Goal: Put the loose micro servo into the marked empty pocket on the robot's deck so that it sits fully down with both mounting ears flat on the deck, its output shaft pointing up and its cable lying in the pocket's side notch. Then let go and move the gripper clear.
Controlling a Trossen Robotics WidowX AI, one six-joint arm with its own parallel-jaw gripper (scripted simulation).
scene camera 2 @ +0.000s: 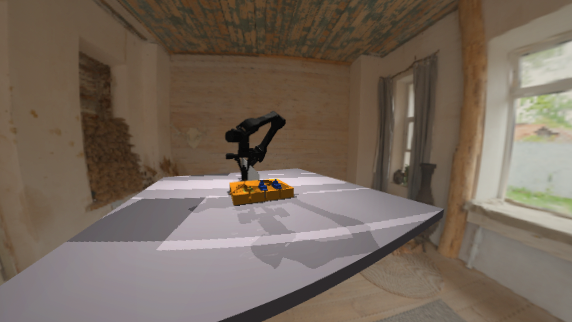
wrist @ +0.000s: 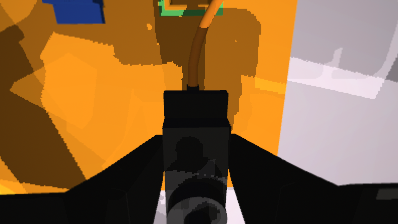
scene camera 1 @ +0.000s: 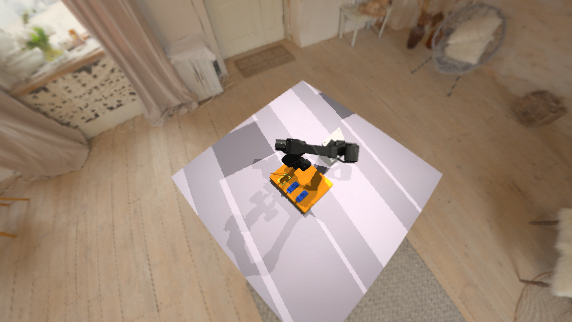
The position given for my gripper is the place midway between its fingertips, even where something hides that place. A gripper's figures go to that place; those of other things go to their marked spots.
Labels:
My gripper [wrist: 195,142] is 11 cm from the lens. An orange robot deck [wrist: 86,95] is 20 cm from the lens.

